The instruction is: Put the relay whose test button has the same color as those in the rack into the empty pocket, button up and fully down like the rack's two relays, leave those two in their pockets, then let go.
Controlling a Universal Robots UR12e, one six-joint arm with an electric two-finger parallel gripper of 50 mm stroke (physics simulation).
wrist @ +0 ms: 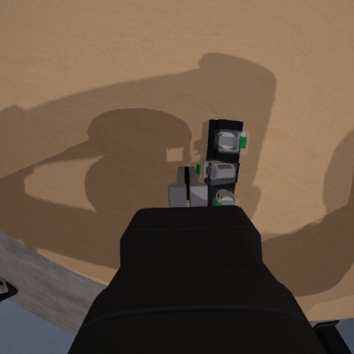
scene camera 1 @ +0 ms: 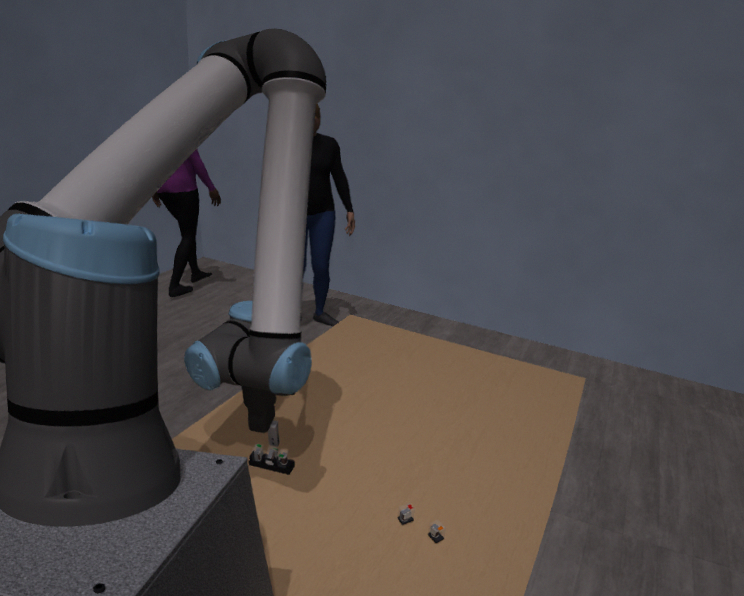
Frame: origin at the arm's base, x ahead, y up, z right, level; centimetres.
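Seen in the pictures: gripper, fingertip midpoint: (scene camera 1: 274, 443); arm's base at its link origin: (scene camera 1: 91, 480).
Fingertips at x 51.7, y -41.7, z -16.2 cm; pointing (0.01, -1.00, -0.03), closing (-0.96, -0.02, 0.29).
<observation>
Pixels of each thing's top centre, then the offset from my fingertips to it. "spot": a spot on its surface instead. Level surfaces: height alone.
- black rack at a spot on its surface: (scene camera 1: 253, 459) spot: dx -6.0, dy -1.3, dz -2.2 cm
- third green-button relay at its top centre: (scene camera 1: 271, 449) dx -3.2, dy +1.4, dz +1.3 cm
- red-button relay at its top centre: (scene camera 1: 406, 507) dx -5.3, dy +1.1, dz +36.3 cm
- orange-button relay at its top centre: (scene camera 1: 437, 525) dx -7.1, dy +1.1, dz +43.7 cm
- tan surface at its surface level: dy -3.3 cm
The black rack (scene camera 1: 252, 461) (wrist: 211, 137) holds a green-button relay (scene camera 1: 258, 451) (wrist: 228, 141) at one end and another (scene camera 1: 282, 459) (wrist: 226, 197) at the other, partly hidden by the gripper body in the wrist view. Between them is a third green-button relay (scene camera 1: 271, 454) (wrist: 221, 171). In the wrist view its button end sticks out past the rack's left edge, so it looks tipped over rather than button up; its depth in the pocket cannot be told. My gripper (scene camera 1: 273, 442) (wrist: 186, 176) is shut and empty, above the rack and left of the middle relay in the wrist view.
A red-button relay (scene camera 1: 406, 515) and an orange-button relay (scene camera 1: 436, 532) stand on dark bases on the tan surface (scene camera 1: 447, 434), away from the rack. The robot's grey pedestal (scene camera 1: 204, 496) is close to the rack. Two people stand behind the arm.
</observation>
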